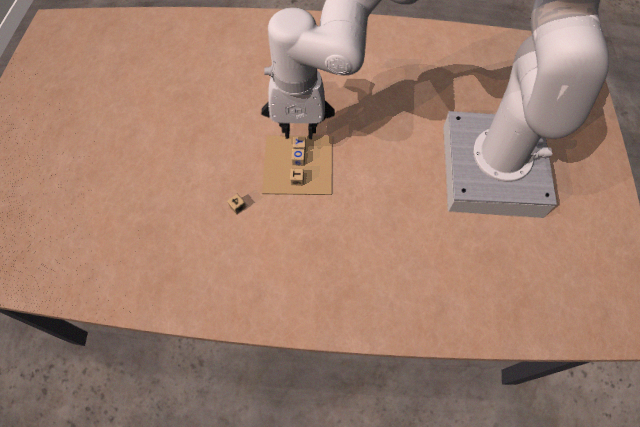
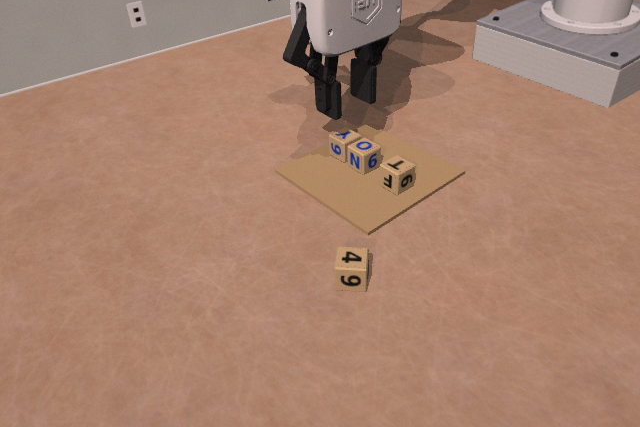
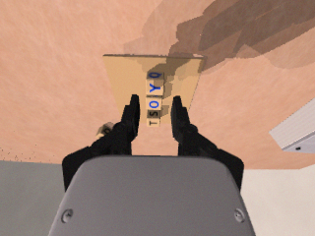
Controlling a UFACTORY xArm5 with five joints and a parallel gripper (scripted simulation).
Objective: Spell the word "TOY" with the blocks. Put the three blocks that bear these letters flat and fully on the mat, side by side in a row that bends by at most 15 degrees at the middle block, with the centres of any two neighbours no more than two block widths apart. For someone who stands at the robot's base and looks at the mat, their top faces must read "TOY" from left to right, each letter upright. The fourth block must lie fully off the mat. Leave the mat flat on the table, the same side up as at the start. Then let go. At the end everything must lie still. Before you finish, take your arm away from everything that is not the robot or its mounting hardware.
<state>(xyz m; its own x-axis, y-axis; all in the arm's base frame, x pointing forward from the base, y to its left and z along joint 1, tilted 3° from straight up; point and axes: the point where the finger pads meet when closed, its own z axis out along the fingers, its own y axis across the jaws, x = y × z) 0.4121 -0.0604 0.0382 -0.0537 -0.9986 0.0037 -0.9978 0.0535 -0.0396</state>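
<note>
My hand is 30 mm to the right of the O block and 70 mm above it. Round my hand: tan mat 10 mm ahead, 40 mm to the left, 80 mm below; T block 10 mm ahead, 80 mm to the left, 70 mm below.
</note>
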